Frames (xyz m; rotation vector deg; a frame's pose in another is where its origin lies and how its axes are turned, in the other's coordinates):
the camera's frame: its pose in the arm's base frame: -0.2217 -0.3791 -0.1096 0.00 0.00 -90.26
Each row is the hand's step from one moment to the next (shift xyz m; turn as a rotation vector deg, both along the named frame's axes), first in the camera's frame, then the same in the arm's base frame.
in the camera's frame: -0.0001 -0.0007 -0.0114 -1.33 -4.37 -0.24
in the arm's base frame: -0.0007 0.0001 -0.0114 -4.36 1.35 -0.24
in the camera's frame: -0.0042 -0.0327 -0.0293 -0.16 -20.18 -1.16
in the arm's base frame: -0.0327 0.0043 -0.0293 -20.18 0.25 -1.16
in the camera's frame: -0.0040 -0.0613 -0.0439 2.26 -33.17 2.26
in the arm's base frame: -0.0613 0.0043 -0.0439 -33.18 -2.11 2.26
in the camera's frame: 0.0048 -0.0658 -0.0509 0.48 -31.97 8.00
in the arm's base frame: -0.0658 -0.0045 -0.0509 -31.97 -0.33 8.00
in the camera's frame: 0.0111 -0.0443 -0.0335 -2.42 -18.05 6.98
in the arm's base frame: -0.0443 -0.0109 -0.0335 -18.04 2.50 6.98
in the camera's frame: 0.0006 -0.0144 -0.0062 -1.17 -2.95 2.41
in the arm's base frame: -0.0144 -0.0005 -0.0062 -2.94 1.18 2.41
